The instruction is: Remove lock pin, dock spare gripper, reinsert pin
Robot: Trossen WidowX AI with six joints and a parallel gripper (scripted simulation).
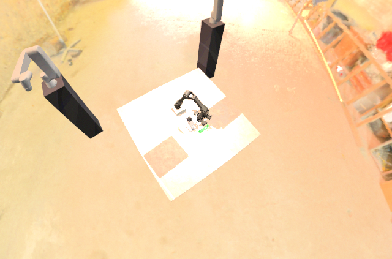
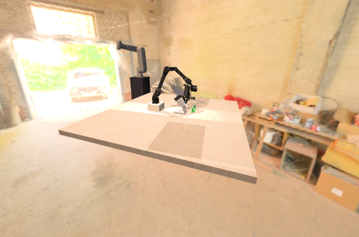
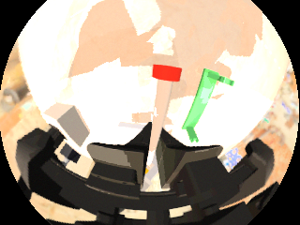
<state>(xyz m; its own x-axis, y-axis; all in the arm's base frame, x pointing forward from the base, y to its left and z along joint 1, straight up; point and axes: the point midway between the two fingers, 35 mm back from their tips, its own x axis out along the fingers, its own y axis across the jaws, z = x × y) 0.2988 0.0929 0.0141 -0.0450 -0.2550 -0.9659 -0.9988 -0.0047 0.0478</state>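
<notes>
The grey mount lies 1 cm behind my gripper tip and 9 cm to the right of it. From my gripper tip the other things lie so: green strip 9 cm ahead, 2 cm to the left, 3 cm below; then spare gripper 3 cm behind, 9 cm to the right, 7 cm above.
</notes>
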